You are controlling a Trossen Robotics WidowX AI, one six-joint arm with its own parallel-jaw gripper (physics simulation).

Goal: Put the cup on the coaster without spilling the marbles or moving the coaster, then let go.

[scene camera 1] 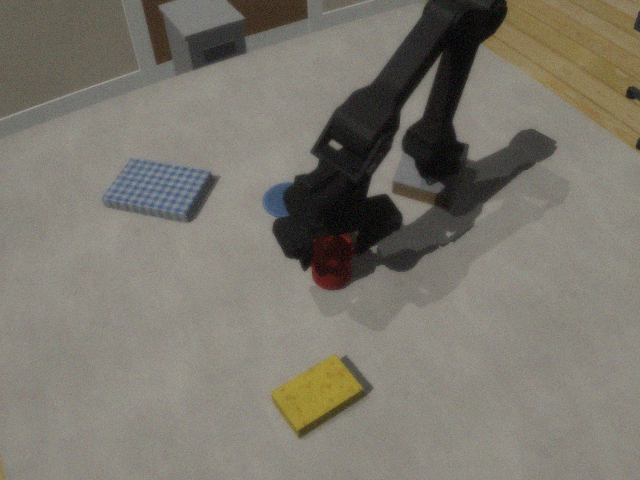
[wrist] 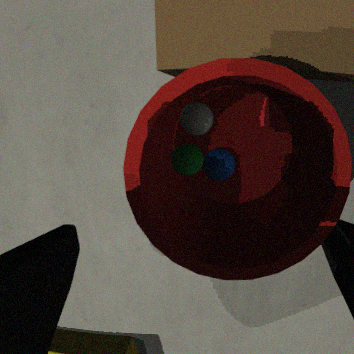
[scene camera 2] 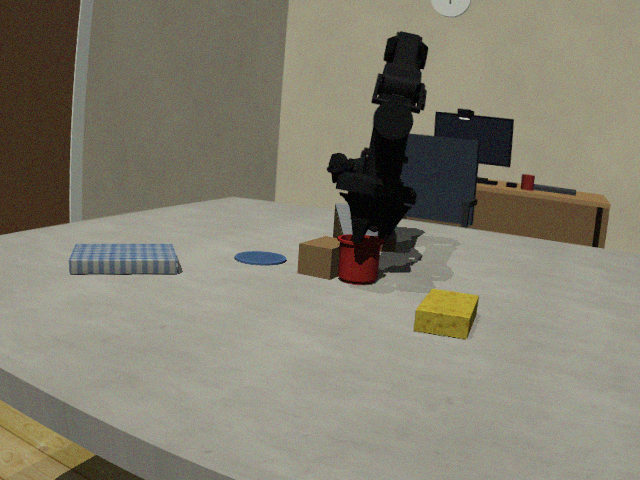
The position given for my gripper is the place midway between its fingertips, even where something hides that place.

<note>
In view: my gripper [scene camera 2: 369, 243], a yellow sponge [scene camera 1: 317, 395], a brown block [scene camera 2: 319, 257], a grey marble [wrist: 196, 118], a blue marble [wrist: 218, 163] and a green marble [wrist: 186, 158].
The yellow sponge shows as well in scene camera 2 [scene camera 2: 445, 313]. The brown block shows as well in the wrist view [wrist: 308, 45]. My gripper also shows in scene camera 1 [scene camera 1: 330, 261] and in the wrist view [wrist: 204, 236]. Scene camera 1 misses the grey marble, which is hidden by a red cup. Scene camera 2 misses the grey marble, which is hidden by a red cup.
</note>
